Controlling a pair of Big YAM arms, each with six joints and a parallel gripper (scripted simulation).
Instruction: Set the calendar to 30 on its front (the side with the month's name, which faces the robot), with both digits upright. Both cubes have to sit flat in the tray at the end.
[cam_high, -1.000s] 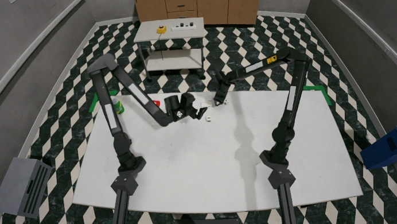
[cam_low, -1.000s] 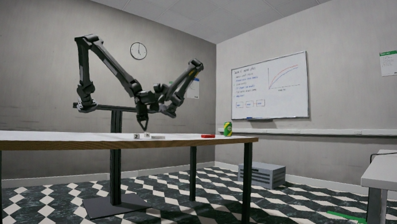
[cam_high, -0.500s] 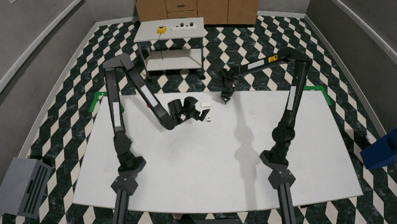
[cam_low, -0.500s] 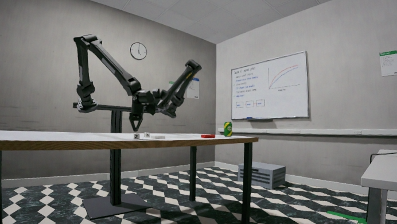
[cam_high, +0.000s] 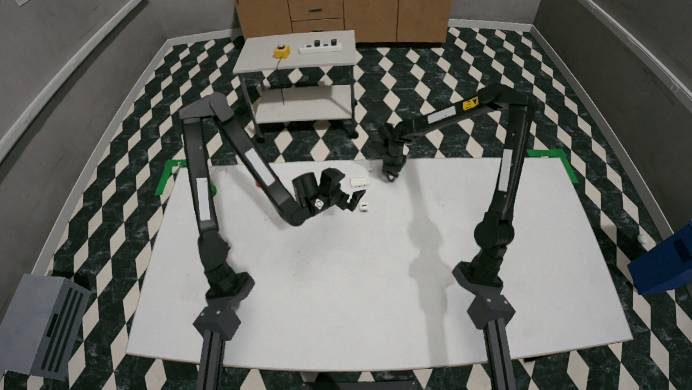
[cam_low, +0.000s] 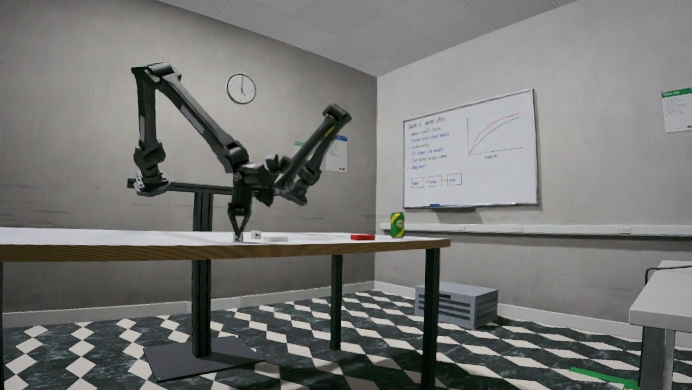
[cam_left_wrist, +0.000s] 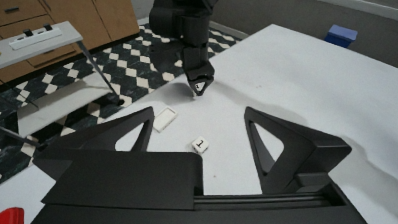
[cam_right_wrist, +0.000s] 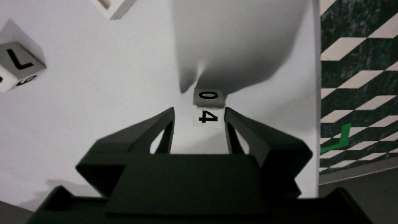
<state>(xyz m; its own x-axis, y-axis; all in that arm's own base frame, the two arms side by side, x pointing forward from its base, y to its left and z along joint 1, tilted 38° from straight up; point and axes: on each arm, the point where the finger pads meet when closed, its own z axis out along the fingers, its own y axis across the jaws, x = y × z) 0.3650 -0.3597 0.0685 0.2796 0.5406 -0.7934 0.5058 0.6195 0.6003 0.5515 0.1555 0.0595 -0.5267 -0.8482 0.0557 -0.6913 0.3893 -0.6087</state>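
Now: the flat white tray 140 mm to the left of my right hand and 20 mm below it. Also, from my right hand: flat red object 40 mm ahead, 520 mm to the left, 10 mm below.
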